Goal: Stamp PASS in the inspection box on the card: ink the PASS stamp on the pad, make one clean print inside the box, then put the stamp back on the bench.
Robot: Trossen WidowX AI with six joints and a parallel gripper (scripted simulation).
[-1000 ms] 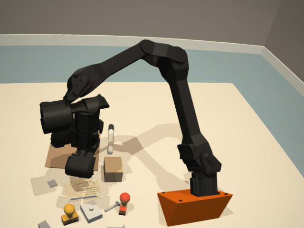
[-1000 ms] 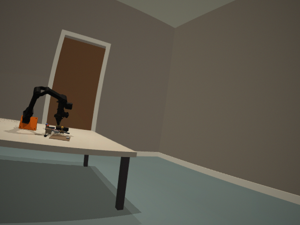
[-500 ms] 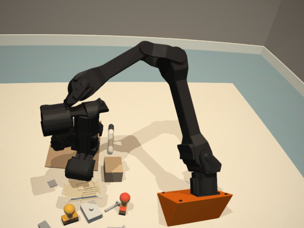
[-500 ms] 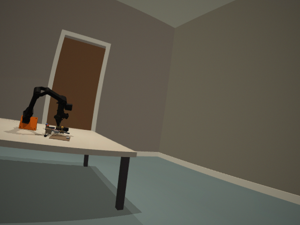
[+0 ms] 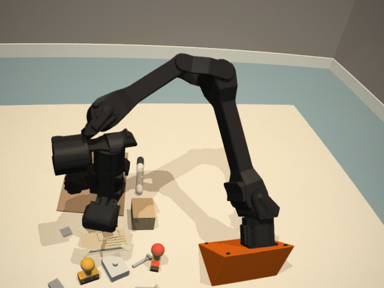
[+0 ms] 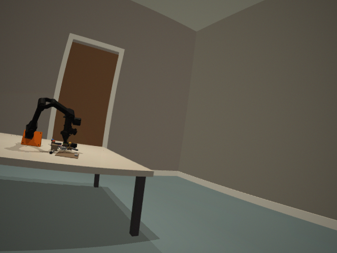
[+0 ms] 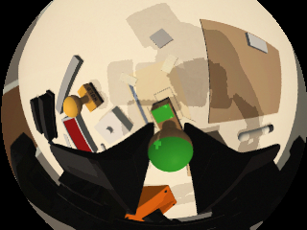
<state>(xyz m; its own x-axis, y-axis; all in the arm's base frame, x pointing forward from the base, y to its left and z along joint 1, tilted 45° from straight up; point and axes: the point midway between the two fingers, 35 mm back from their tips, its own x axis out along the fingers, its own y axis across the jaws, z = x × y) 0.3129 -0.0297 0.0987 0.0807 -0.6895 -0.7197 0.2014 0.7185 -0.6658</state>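
The card lies 6 cm below my gripper tip, 1 cm to the left of it and 1 cm ahead of it. Also, from my gripper tip: yellow-knobbed stamp (11 cm to the left, 4 cm below, 4 cm ahead); cardboard box (8 cm behind, 4 cm to the right, 4 cm below); green-knobbed stamp (right at my gripper tip).
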